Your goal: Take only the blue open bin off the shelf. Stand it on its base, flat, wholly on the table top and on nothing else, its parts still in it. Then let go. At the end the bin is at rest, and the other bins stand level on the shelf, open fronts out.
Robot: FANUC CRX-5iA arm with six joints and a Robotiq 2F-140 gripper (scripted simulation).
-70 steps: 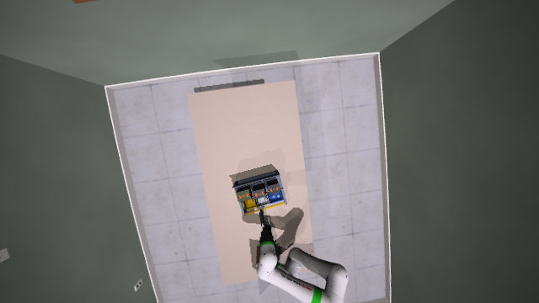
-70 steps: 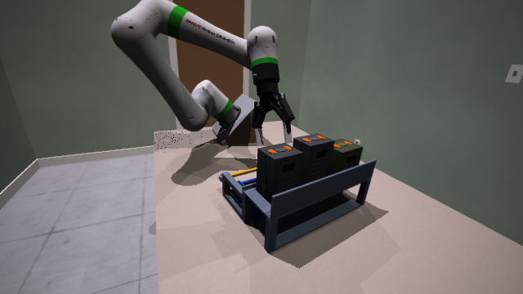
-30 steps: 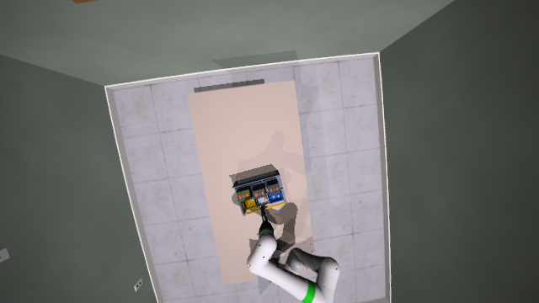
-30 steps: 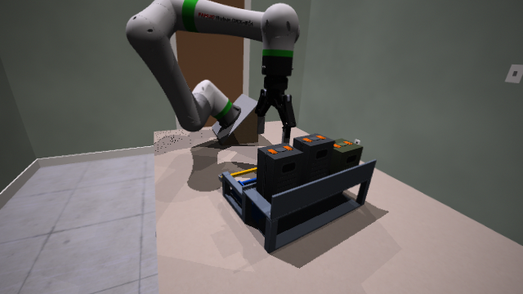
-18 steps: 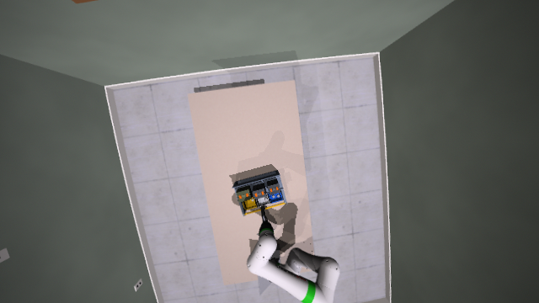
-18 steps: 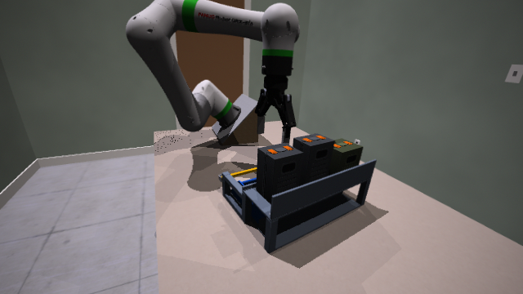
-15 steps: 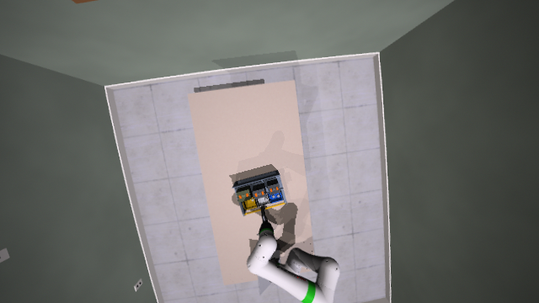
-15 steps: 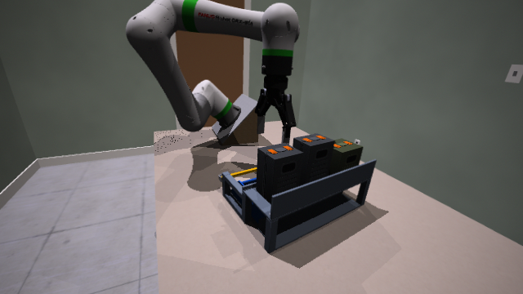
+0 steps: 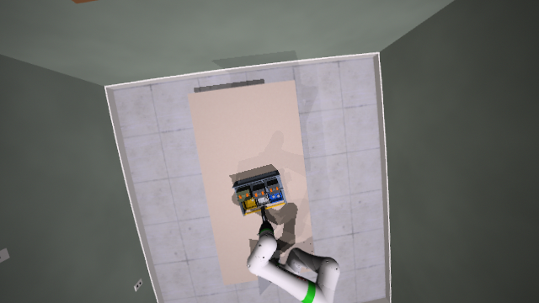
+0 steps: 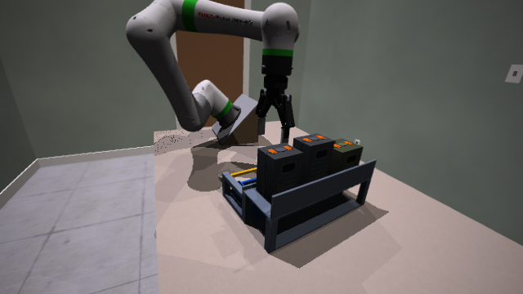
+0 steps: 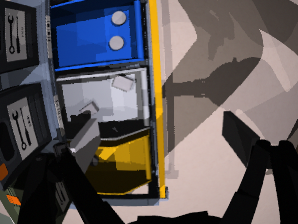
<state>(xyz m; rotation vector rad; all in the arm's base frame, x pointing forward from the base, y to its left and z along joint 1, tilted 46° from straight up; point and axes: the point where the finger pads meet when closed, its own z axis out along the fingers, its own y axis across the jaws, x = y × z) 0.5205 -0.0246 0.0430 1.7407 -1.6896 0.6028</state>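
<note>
My gripper is now 110 mm above the yellow rail. The rest, counted from my hand: grey bin 130 mm below, 100 mm ahead, 10 mm to the left; then yellow bin 130 mm below, 120 mm to the left, 100 mm ahead; then blue open bin 130 mm below, 110 mm ahead, 100 mm to the right.
</note>
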